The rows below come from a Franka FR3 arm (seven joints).
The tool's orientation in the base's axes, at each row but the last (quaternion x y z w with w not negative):
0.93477, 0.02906, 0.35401, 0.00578
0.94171, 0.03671, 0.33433, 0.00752
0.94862, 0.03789, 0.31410, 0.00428
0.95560, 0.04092, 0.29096, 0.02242
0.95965, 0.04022, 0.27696, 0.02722
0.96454, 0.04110, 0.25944, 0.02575
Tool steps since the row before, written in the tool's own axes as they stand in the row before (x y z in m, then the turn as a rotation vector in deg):
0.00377, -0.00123, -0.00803, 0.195, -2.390, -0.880
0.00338, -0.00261, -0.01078, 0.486, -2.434, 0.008
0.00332, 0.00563, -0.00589, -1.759, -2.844, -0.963
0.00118, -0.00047, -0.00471, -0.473, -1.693, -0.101
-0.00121, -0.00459, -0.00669, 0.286, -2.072, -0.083
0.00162, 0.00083, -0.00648, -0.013, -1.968, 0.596
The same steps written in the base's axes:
-0.00256, 0.00137, 0.00847, -0.557, 2.389, 0.713
-0.00435, 0.00274, 0.01039, 0.225, 2.463, 0.205
-0.00047, -0.00546, 0.00688, -2.178, 2.689, -0.366
-0.00168, 0.00067, 0.00453, -0.558, 1.644, -0.291
-0.00488, 0.00466, 0.00467, 0.068, 2.091, 0.067
-0.00181, -0.00049, 0.00647, 0.159, 1.941, -0.661

